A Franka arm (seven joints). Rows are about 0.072 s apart.
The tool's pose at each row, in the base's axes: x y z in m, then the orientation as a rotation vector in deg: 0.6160 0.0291 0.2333 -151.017 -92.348 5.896; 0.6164 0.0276 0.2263 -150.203 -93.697 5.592; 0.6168 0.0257 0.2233 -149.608 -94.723 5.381; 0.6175 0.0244 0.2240 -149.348 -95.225 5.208; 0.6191 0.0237 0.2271 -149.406 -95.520 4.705; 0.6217 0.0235 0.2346 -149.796 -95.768 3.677; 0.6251 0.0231 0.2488 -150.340 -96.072 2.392; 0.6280 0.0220 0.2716 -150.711 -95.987 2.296
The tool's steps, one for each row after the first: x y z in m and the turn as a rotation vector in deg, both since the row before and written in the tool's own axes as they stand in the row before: -0.0009 0.0016 0.0069 -0.124 0.125 -1.023; -0.0015 0.0014 0.0029 -0.113 0.068 -0.768; -0.0009 0.0011 -0.0008 -0.102 0.058 -0.365; 0.0000 0.0015 -0.0032 -0.342 0.168 -0.143; 0.0008 0.0019 -0.0077 -0.730 0.328 -0.003; 0.0009 0.0025 -0.0144 -0.954 0.379 0.020; 0.0000 0.0022 -0.0229 -0.258 -0.086 0.177
